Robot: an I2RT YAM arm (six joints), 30 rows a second.
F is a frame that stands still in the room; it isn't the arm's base.
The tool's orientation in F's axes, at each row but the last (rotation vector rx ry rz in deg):
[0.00, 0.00, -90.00]
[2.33, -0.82, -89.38]
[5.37, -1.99, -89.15]
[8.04, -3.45, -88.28]
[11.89, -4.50, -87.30]
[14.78, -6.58, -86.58]
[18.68, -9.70, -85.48]
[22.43, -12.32, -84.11]
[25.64, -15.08, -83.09]
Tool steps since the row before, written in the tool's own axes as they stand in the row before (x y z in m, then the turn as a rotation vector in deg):
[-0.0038, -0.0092, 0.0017, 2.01, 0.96, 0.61]
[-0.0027, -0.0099, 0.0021, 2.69, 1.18, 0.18]
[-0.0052, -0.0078, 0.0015, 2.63, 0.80, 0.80]
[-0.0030, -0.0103, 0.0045, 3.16, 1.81, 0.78]
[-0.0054, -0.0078, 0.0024, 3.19, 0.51, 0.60]
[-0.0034, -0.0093, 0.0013, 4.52, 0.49, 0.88]
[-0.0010, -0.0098, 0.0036, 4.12, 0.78, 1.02]
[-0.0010, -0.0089, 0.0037, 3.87, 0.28, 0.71]
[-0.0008, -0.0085, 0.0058, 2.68, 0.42, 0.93]
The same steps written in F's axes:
[-0.0092, 0.0038, 0.0017, 0.96, -2.01, 0.61]
[-0.0100, 0.0026, 0.0018, 1.20, -2.68, 0.18]
[-0.0080, 0.0050, 0.0010, 0.77, -2.65, 0.77]
[-0.0109, 0.0025, 0.0033, 1.79, -3.15, 0.85]
[-0.0084, 0.0049, 0.0013, 0.55, -3.21, 0.43]
[-0.0095, 0.0029, -0.0007, 0.54, -4.56, 0.59]
[-0.0105, 0.0002, 0.0004, 0.74, -4.17, 0.84]
[-0.0097, 0.0000, 0.0001, 0.38, -3.91, 0.39]
[-0.0102, -0.0005, 0.0014, 0.27, -2.75, 0.76]

